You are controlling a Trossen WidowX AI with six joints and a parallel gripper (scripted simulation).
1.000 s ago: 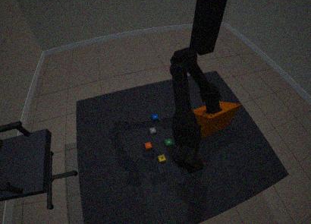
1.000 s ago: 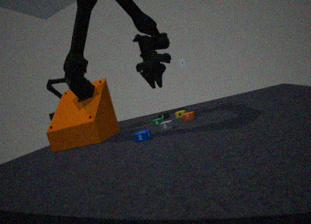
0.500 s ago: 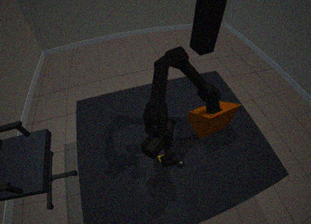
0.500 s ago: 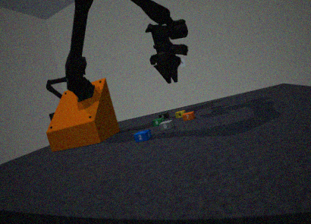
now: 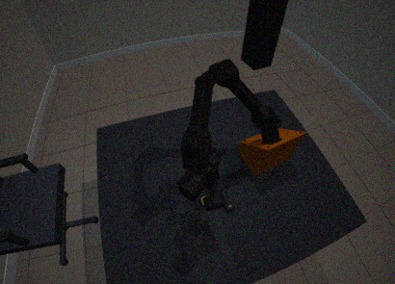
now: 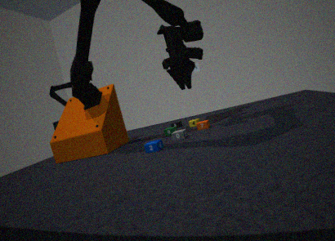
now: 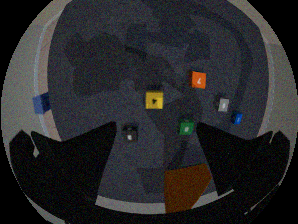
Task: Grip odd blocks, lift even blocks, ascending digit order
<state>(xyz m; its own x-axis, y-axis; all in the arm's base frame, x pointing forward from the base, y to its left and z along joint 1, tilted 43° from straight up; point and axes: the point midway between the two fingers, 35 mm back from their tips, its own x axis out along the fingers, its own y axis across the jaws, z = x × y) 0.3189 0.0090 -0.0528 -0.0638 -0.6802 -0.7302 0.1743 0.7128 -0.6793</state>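
Right now the grey block is 3 cm behind my gripper tip, 17 cm to the right of it and 12 cm below it. The rest, counted from my gripper tip: orange block 3 cm ahead, 10 cm to the right, 12 cm below; yellow block 12 cm below; green block 8 cm behind, 6 cm to the right, 12 cm below.
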